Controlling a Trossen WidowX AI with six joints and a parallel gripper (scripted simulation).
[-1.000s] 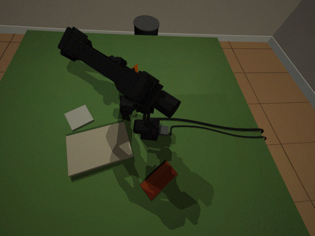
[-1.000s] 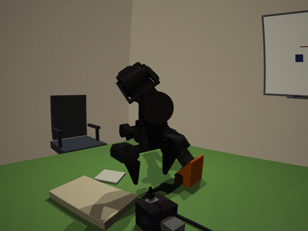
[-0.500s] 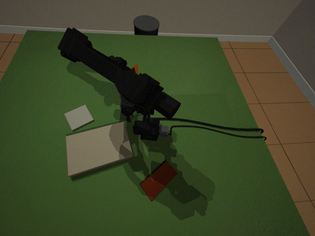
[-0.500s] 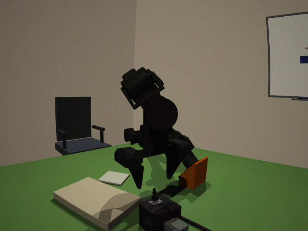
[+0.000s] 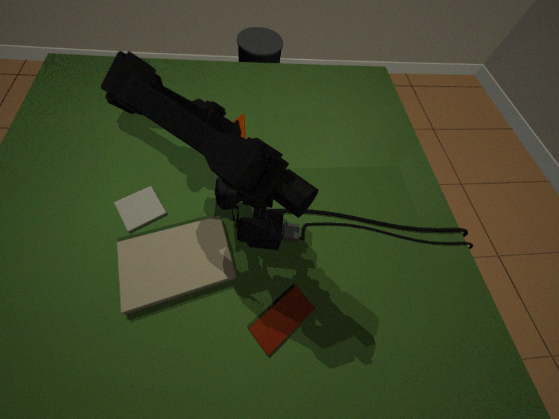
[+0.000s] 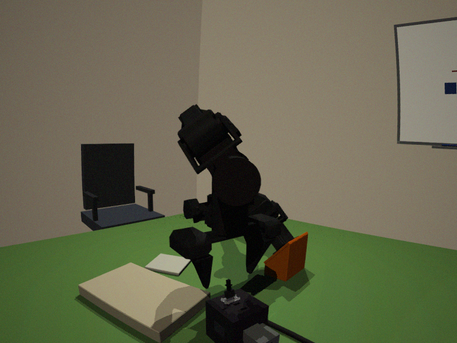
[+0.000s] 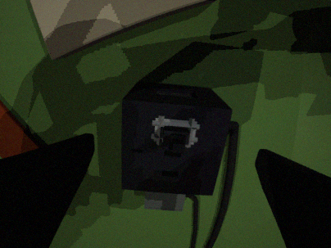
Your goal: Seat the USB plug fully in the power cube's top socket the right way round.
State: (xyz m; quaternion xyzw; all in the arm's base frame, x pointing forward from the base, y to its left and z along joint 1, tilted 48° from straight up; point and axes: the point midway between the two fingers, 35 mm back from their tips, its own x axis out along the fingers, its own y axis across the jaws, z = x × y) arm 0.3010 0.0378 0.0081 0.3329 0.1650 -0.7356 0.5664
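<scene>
My gripper tip is 20 mm above the USB plug. The rest, counted from my gripper tip: USB socket 40 mm below, 10 mm to the left; then red card 210 mm ahead, 110 mm below, 20 mm to the left; then beige slab 200 mm to the right, 100 mm below, 40 mm ahead.
</scene>
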